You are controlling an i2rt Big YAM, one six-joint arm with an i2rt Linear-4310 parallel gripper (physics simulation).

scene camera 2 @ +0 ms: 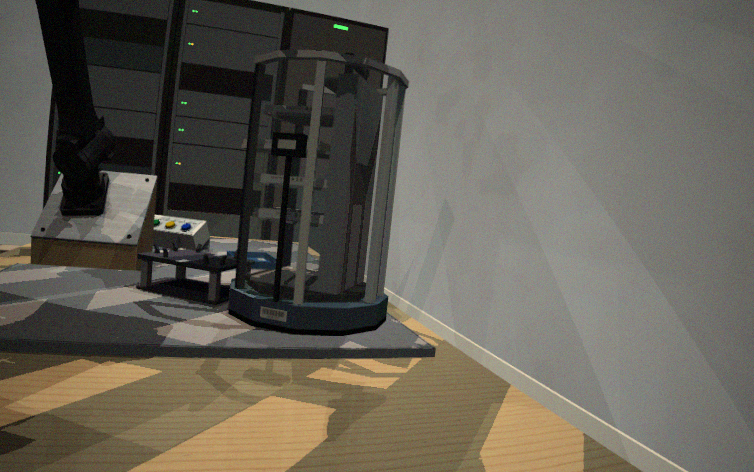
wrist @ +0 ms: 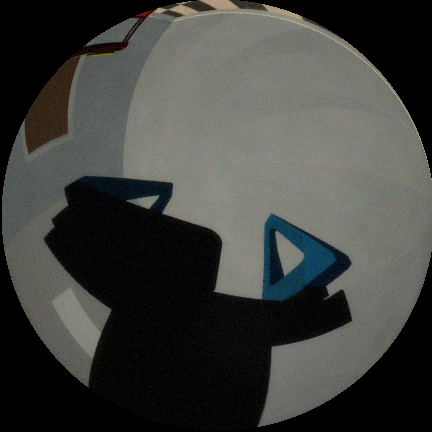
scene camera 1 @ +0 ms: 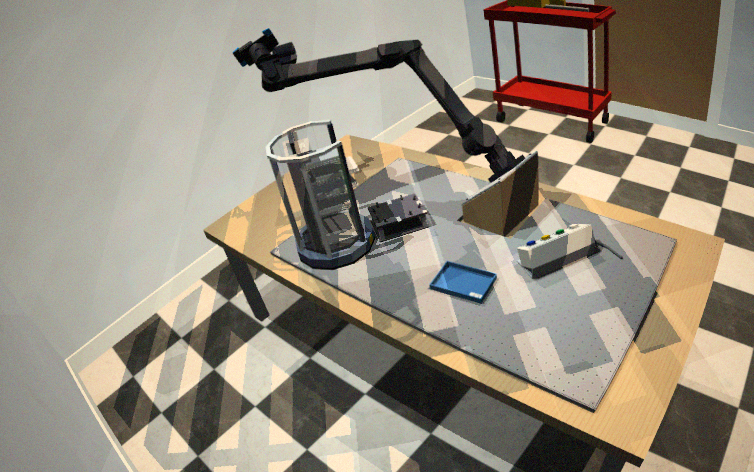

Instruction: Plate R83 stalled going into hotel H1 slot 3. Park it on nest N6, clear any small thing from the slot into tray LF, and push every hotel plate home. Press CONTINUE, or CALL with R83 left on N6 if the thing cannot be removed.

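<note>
My gripper is open and empty, raised high above and beyond the clear cylindrical enclosure; its blue fingertips stand wide apart in the wrist view. Inside the enclosure stands the hotel, with pale plate-like layers at several heights; which is R83, and any small thing in slot 3, I cannot tell. The dark raised stand with pegs, apparently nest N6, shows no clear plate on top. The blue tray looks empty; its label is unreadable. The white button box has coloured buttons.
The arm's wedge-shaped mount stands behind the tray and beside the button box. A black post with a small display stands at the enclosure. A red cart and dark server cabinets stand away from the table. A wall is behind the gripper.
</note>
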